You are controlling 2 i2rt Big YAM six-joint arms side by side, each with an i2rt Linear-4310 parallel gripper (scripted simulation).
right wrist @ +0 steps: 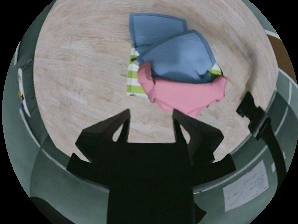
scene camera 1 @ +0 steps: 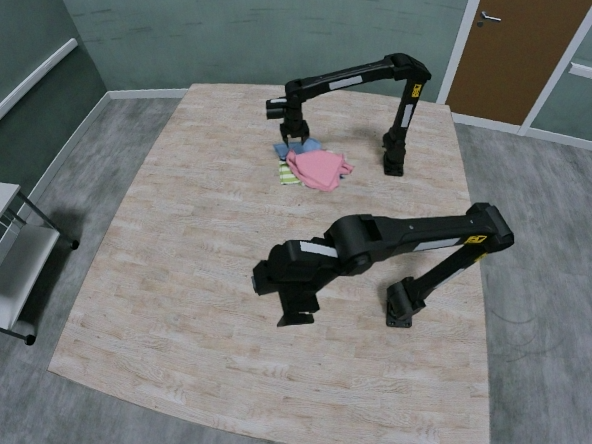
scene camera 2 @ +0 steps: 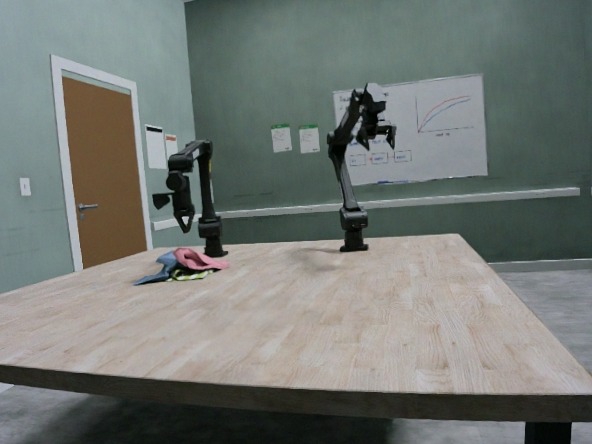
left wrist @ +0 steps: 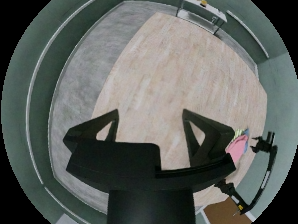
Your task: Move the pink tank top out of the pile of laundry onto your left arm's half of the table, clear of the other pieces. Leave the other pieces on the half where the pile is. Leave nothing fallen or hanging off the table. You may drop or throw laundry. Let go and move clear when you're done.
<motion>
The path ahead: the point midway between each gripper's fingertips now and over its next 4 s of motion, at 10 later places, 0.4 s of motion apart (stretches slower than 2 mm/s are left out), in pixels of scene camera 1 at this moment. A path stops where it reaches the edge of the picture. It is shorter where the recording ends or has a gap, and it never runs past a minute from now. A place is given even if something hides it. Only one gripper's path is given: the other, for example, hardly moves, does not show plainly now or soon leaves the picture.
My left gripper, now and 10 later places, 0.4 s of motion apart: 274, 306; 268, 303; 254, 294; 246, 278; 248, 269; 256, 258; 258, 258; 260, 256; 262, 257; 262, 260; 263, 263
</motion>
